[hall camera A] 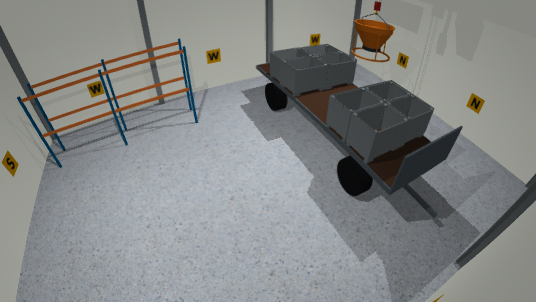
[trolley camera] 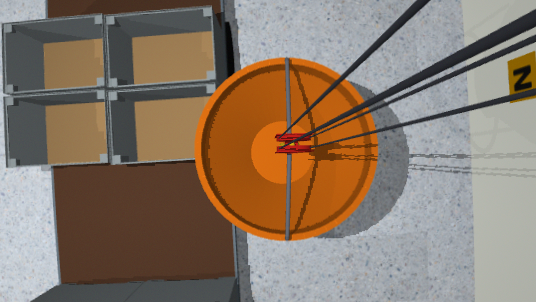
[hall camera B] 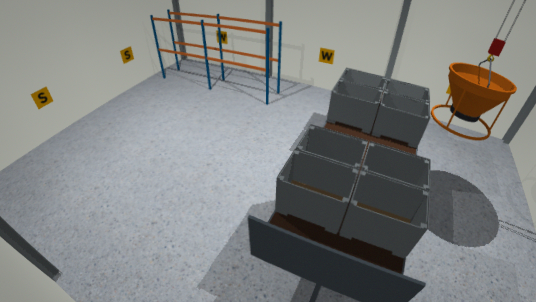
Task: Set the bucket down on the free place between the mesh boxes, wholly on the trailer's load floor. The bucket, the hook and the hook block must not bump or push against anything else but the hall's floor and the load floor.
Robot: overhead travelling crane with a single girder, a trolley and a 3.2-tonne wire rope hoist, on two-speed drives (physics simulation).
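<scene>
The orange bucket (hall camera A: 374,36) (hall camera B: 472,95) (trolley camera: 240,165) hangs upright in the air beside the trailer, on the N wall side. The hook (hall camera A: 376,13) (hall camera B: 490,58) (trolley camera: 288,144) holds its bail, under the red hook block (hall camera A: 377,6) (hall camera B: 496,47) (trolley camera: 295,136). The near mesh boxes (hall camera A: 375,135) (hall camera B: 320,210) (trolley camera: 106,90) stand toward the headboard; the far mesh boxes (hall camera A: 309,75) (hall camera B: 377,111) stand at the other end. Brown load floor (hall camera A: 320,103) (hall camera B: 370,138) (trolley camera: 135,7) shows between the groups. In the trolley view the bucket's rim covers an edge of the near boxes.
The grey headboard (hall camera A: 427,159) (hall camera B: 325,260) (trolley camera: 150,294) stands upright at the trailer's near end. A blue and orange rack (hall camera A: 103,67) (hall camera B: 204,55) stands far off by the W wall. The N wall (trolley camera: 500,225) is on the bucket's other side. The bucket's shadow (hall camera B: 465,210) lies beside the near boxes.
</scene>
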